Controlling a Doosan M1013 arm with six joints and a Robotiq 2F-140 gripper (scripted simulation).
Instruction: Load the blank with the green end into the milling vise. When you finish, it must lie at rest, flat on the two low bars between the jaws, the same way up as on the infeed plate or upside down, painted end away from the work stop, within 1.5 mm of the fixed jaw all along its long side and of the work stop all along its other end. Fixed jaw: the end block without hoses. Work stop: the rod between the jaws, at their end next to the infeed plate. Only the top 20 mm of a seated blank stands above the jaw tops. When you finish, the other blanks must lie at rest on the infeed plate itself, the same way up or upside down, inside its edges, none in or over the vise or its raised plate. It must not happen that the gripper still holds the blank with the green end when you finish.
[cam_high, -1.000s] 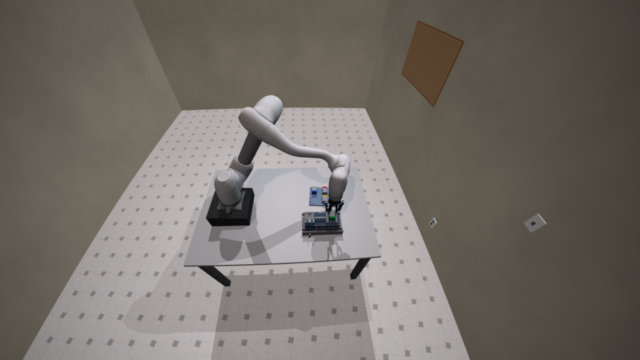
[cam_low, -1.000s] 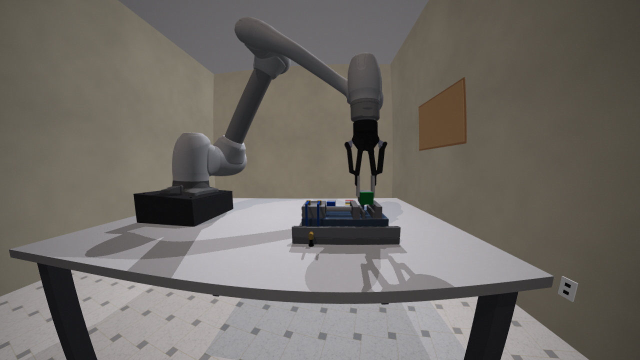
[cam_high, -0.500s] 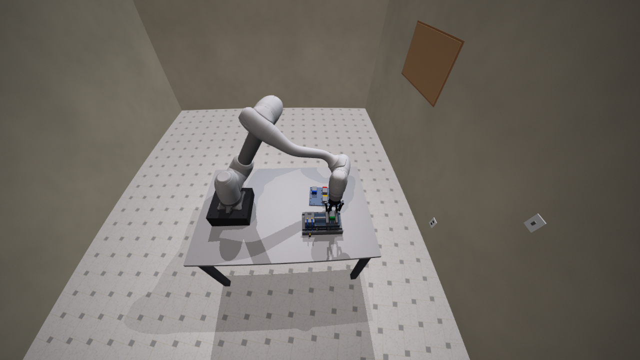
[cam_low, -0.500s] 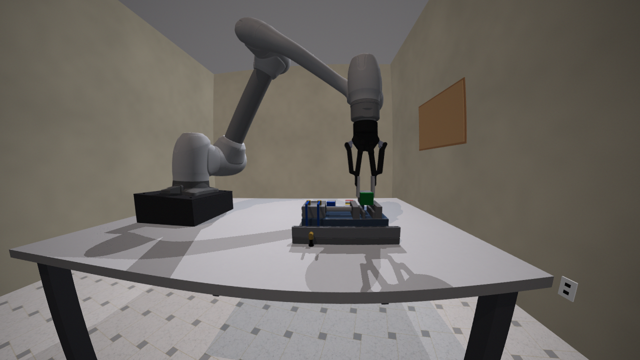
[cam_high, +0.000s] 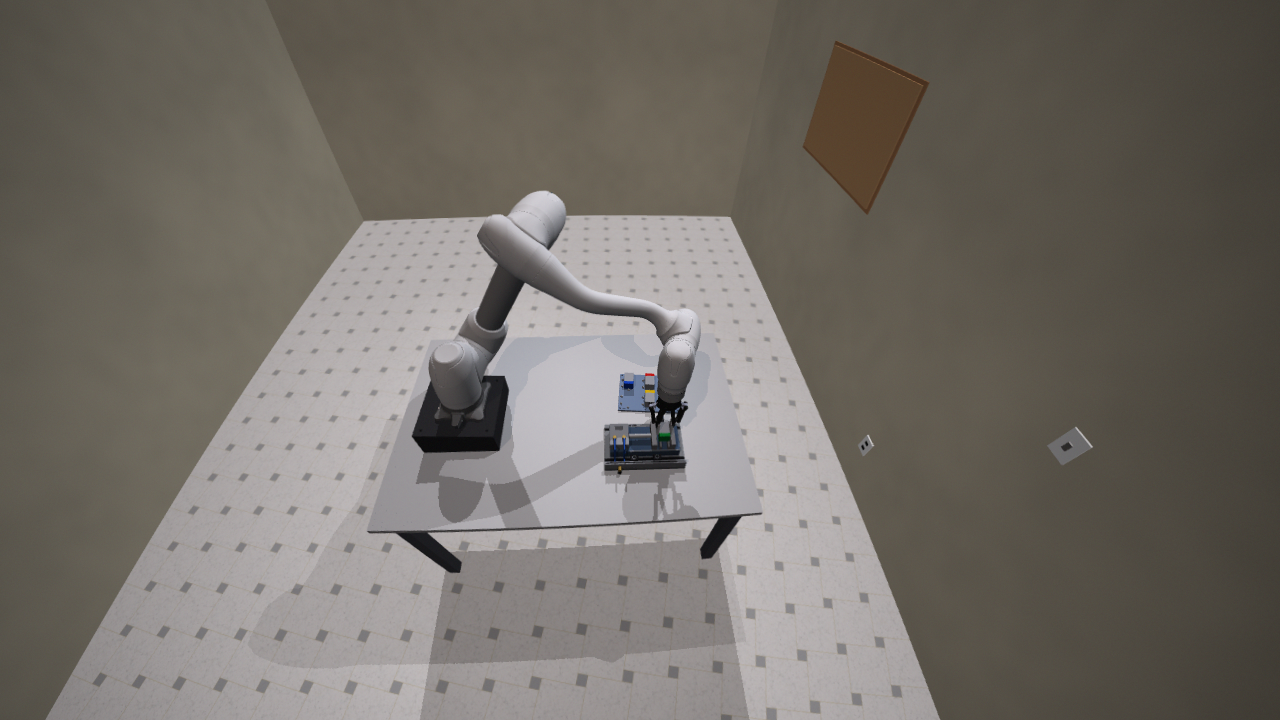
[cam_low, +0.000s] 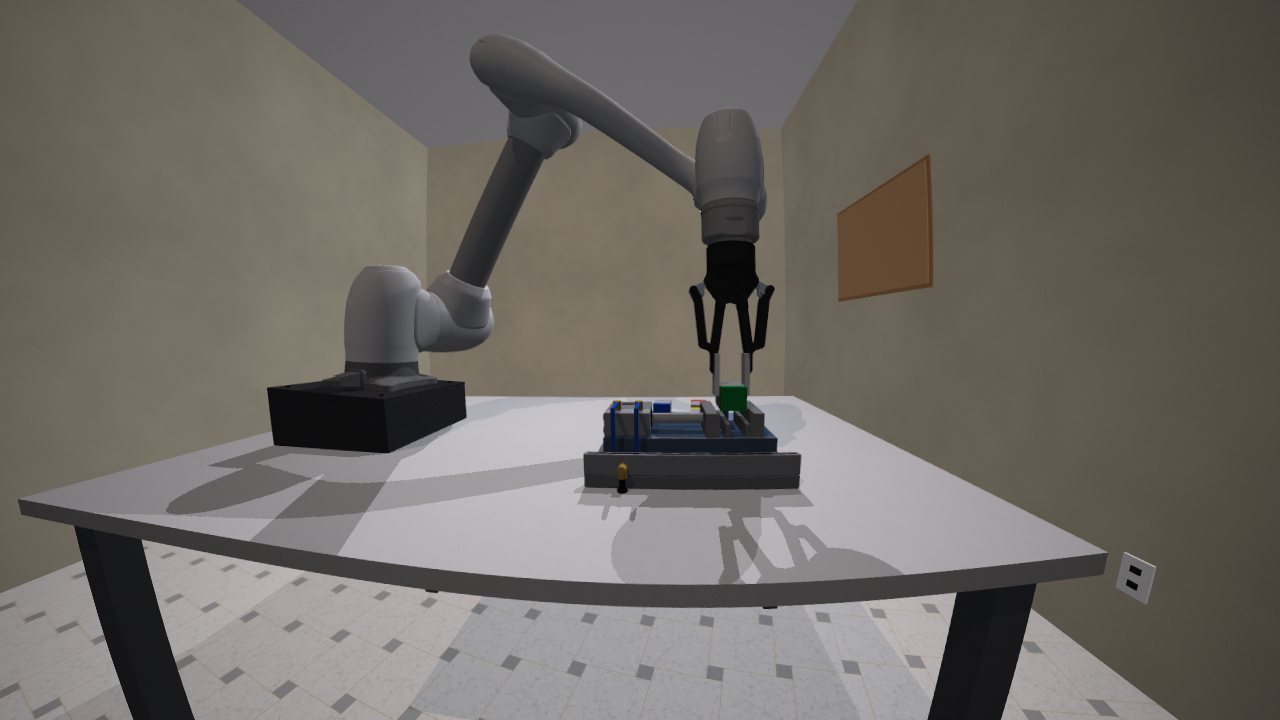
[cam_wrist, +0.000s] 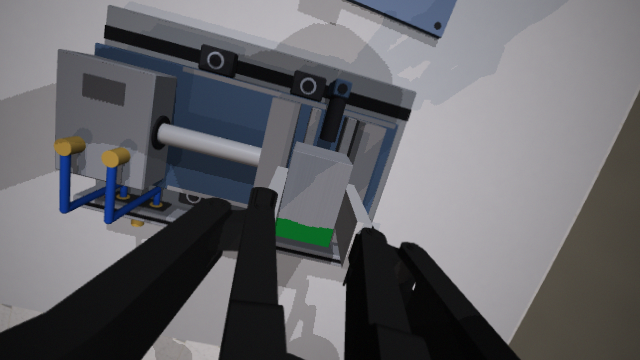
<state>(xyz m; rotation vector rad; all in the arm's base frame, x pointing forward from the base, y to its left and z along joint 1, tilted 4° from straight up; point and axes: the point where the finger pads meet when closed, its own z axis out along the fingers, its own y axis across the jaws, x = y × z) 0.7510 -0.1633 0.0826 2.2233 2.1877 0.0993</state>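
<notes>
The green-ended blank lies 3 cm below my hand. Also, from my hand: moving jaw 3 cm behind, 1 cm to the left, 7 cm below; fixed jaw 3 cm ahead, 1 cm to the left, 7 cm below; black work stop rod 5 cm to the left, 6 cm below.
</notes>
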